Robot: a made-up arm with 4 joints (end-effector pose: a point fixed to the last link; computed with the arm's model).
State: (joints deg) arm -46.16 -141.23 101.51 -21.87
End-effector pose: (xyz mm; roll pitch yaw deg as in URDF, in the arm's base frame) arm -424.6 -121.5 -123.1 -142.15 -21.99 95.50
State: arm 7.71 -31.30 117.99 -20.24
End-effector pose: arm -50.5 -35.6 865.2 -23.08 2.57 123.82
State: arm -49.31 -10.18 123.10 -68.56
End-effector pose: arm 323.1 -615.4 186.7 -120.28 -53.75 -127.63
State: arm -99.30 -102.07 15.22 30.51
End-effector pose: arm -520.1 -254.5 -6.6 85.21 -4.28 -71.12
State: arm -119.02 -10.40 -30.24 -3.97
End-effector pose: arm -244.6 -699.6 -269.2 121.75 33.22 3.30
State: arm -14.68 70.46 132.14 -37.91
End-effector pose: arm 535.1 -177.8 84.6 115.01 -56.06 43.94
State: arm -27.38 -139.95 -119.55 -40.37
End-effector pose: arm -356.0 372.8 267.2 105.75 73.69 -117.39
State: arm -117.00 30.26 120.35 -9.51
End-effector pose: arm 460.6 -516.1 -304.4 -127.37 -35.42 -115.21
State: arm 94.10 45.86 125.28 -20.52
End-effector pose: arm 555.3 434.6 133.0 64.99 53.88 102.26
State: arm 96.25 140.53 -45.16 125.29
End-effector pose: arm -124.5 203.1 226.8 -49.00 30.26 103.69
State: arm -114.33 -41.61 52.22 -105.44
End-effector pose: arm -113.2 30.1 -329.4 120.19 26.36 -148.26
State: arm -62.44 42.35 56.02 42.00
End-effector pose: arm 474.0 -385.4 387.1 50.14 -10.84 98.42
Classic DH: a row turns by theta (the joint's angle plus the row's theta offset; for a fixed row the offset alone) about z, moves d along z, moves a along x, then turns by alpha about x. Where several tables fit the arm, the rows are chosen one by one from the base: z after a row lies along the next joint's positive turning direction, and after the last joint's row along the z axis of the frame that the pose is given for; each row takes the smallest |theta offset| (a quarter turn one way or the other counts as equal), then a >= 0, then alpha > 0; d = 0 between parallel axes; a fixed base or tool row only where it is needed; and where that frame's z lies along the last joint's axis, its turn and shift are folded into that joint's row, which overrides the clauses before.
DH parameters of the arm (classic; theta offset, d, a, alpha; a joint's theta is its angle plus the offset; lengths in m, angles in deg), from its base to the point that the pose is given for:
base (fixed): -90 0.0448 0 90
joint 1: 90 -0.0169 0.2577 -90
joint 2: 90 0.0559 0.0227 90
joint 3: 0 0.1512 -0.0812 -90
joint 4: 0 -0.0872 -0.0586 90
tool (fixed): 0 0.3991 0 0

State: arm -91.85 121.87 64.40 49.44
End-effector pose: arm 308.0 130.2 233.2 30.01 -35.51 -167.13
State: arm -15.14 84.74 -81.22 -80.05
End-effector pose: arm 166.1 396.3 576.2 -65.54 -0.99 -10.46
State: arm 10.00 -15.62 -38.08 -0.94
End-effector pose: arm -271.9 206.1 767.3 1.63 -19.35 -37.00
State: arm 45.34 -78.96 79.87 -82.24
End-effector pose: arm -122.9 -87.2 572.2 -53.66 -3.16 165.80
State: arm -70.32 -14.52 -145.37 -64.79
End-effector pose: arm 295.9 -439.1 619.4 -46.66 -2.15 -124.51
